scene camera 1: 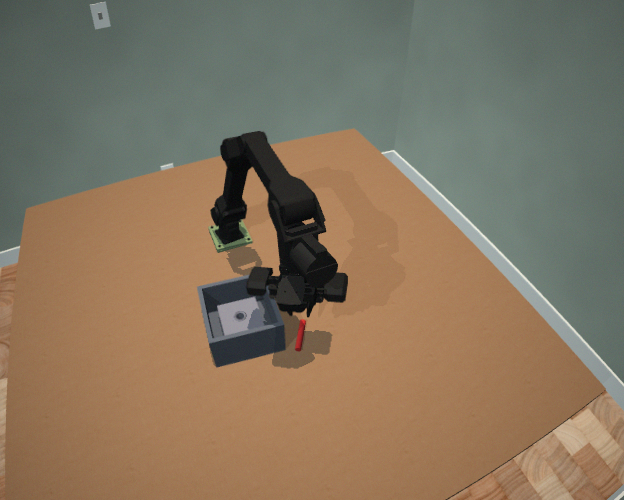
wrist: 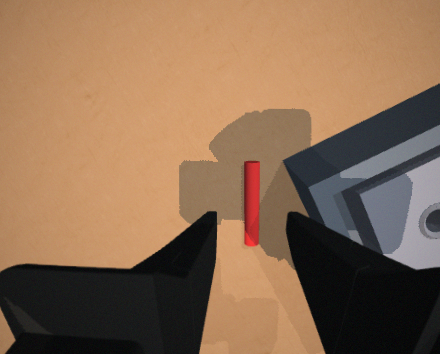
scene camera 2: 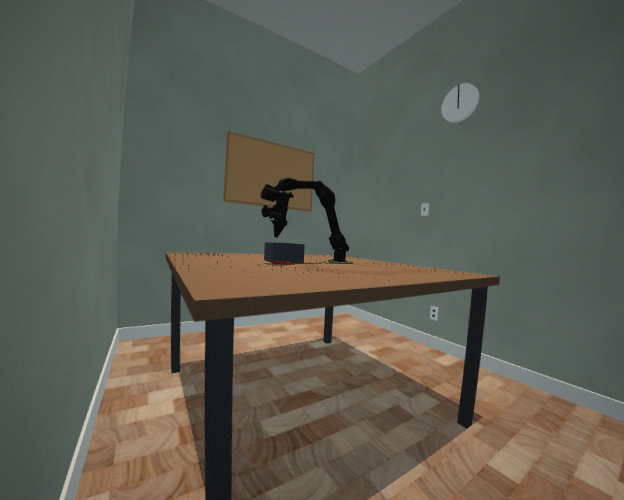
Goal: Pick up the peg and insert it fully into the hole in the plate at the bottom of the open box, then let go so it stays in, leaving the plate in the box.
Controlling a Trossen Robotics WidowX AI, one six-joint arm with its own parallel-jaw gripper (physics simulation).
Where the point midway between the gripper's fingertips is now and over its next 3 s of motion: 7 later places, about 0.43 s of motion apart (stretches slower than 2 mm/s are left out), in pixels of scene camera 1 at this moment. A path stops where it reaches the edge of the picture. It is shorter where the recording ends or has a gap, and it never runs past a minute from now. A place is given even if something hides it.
My gripper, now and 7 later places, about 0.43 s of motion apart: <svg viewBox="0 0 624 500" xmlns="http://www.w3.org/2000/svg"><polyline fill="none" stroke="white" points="299,315 300,314 298,312 300,325 302,334 303,339 302,339 303,341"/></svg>
